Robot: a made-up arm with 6 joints.
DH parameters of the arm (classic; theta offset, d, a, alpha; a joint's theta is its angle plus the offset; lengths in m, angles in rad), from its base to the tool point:
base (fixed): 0 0 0 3.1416
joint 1: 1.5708 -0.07 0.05 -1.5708
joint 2: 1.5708 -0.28 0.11 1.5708
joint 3: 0 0.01 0.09 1.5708
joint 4: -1.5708 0 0.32 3.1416
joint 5: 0 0.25 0.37 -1.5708
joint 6: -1.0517 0 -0.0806 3.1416
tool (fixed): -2.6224 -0.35 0 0
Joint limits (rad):
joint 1: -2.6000..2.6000
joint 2: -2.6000..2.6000
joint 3: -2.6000..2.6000
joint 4: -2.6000..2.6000
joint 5: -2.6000..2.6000
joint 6: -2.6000..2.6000
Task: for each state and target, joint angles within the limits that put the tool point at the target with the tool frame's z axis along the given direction. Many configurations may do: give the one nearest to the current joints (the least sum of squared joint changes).
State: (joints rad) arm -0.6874 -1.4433 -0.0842 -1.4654 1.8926 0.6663
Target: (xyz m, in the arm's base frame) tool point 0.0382 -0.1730 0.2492 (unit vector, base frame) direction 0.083 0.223 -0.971
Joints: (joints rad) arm -0.3905 -1.4028 0.4501 -1.7317 2.6000 1.1887
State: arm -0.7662 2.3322 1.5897 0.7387 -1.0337 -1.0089
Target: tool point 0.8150 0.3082 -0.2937 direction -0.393 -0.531 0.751
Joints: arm -1.5833 2.5733 2.2421 -0.1228 -0.9570 -1.0687
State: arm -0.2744 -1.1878 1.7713 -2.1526 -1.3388 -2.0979
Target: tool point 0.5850 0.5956 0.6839 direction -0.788 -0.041 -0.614
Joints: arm -0.7332 -0.6907 2.4816 -1.4905 -1.4987 -2.1382
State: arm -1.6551 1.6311 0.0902 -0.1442 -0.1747 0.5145
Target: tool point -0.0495 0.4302 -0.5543 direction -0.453 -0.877 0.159
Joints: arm -1.9157 1.1035 0.7532 -0.3269 -0.1421 0.2858
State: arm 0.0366 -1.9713 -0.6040 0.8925 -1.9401 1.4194
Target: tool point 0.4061 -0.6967 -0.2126 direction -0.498 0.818 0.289
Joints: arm -0.3818 -1.8195 -0.1582 0.7775 -2.4117 1.2830
